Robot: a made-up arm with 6 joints. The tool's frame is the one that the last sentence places.
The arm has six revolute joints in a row. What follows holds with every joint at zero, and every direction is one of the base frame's. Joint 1 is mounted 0.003 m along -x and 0.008 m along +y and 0.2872 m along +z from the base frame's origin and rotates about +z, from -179.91 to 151.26 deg. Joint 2 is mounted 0.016 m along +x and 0.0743 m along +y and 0.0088 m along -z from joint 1 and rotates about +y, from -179.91 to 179.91 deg. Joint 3 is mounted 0.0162 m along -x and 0.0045 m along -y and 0.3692 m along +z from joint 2 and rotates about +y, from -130.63 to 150.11 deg. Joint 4 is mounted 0.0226 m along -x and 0.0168 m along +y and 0.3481 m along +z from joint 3 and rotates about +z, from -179.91 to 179.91 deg. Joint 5 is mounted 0.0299 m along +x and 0.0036 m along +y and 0.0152 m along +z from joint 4 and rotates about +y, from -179.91 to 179.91 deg. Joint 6 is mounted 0.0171 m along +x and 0.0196 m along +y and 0.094 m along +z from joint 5 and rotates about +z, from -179.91 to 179.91 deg. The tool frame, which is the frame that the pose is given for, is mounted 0.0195 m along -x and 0.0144 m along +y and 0.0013 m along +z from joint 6; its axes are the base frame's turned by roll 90, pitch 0 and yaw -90 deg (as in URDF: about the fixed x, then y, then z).
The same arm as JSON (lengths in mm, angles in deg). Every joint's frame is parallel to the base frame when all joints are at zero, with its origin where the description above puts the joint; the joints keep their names.
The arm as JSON. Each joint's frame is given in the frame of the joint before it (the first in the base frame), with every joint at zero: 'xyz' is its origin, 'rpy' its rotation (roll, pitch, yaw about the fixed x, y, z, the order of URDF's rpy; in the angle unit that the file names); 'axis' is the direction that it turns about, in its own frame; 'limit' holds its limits. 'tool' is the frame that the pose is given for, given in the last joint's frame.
{
  "units": {
    "length": "mm",
    "angle": "deg"
  },
  "joints": [
    {
      "name": "joint 1",
      "type": "revolute",
      "origin": {
        "xyz": [
          -3.0,
          8.0,
          287.2
        ],
        "rpy": [
          0.0,
          0.0,
          0.0
        ]
      },
      "axis": [
        0.0,
        0.0,
        1.0
      ],
      "limit": {
        "lower": -179.91,
        "upper": 151.26
      }
    },
    {
      "name": "joint 2",
      "type": "revolute",
      "origin": {
        "xyz": [
          16.0,
          74.3,
          -8.8
        ],
        "rpy": [
          0.0,
          0.0,
          0.0
        ]
      },
      "axis": [
        0.0,
        1.0,
        0.0
      ],
      "limit": {
        "lower": -179.91,
        "upper": 179.91
      }
    },
    {
      "name": "joint 3",
      "type": "revolute",
      "origin": {
        "xyz": [
          -16.2,
          -4.5,
          369.2
        ],
        "rpy": [
          0.0,
          0.0,
          0.0
        ]
      },
      "axis": [
        0.0,
        1.0,
        0.0
      ],
      "limit": {
        "lower": -130.63,
        "upper": 150.11
      }
    },
    {
      "name": "joint 4",
      "type": "revolute",
      "origin": {
        "xyz": [
          -22.6,
          16.8,
          348.1
        ],
        "rpy": [
          0.0,
          0.0,
          0.0
        ]
      },
      "axis": [
        0.0,
        0.0,
        1.0
      ],
      "limit": {
        "lower": -179.91,
        "upper": 179.91
      }
    },
    {
      "name": "joint 5",
      "type": "revolute",
      "origin": {
        "xyz": [
          29.9,
          3.6,
          15.2
        ],
        "rpy": [
          0.0,
          0.0,
          0.0
        ]
      },
      "axis": [
        0.0,
        1.0,
        0.0
      ],
      "limit": {
        "lower": -179.91,
        "upper": 179.91
      }
    },
    {
      "name": "joint 6",
      "type": "revolute",
      "origin": {
        "xyz": [
          17.1,
          19.6,
          94.0
        ],
        "rpy": [
          0.0,
          0.0,
          0.0
        ]
      },
      "axis": [
        0.0,
        0.0,
        1.0
      ],
      "limit": {
        "lower": -179.91,
        "upper": 179.91
      }
    }
  ],
  "tool": {
    "origin": {
      "xyz": [
        -19.5,
        14.4,
        1.3
      ],
      "rpy": [
        90.0,
        0.0,
        -90.0
      ]
    }
  }
}

